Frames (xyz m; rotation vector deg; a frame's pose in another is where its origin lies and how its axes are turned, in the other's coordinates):
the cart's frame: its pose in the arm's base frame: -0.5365 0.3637 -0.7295 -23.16 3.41 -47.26
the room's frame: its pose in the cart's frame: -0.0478 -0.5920 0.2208 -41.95 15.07 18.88
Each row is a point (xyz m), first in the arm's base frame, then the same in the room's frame.
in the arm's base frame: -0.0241 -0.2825 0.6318
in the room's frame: 0.6107 -0.9128 0.8207
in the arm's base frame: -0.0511 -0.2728 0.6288
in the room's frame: 0.5865 -0.9081 0.8057
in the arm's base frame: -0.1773 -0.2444 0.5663
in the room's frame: 0.4990 -0.8531 0.7059
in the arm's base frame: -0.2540 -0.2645 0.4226
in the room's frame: 0.5020 -0.7476 0.5802
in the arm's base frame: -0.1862 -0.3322 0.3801
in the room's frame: 0.6061 -0.7381 0.5726
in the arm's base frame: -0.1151 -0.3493 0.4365
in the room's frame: 0.6497 -0.7878 0.6370
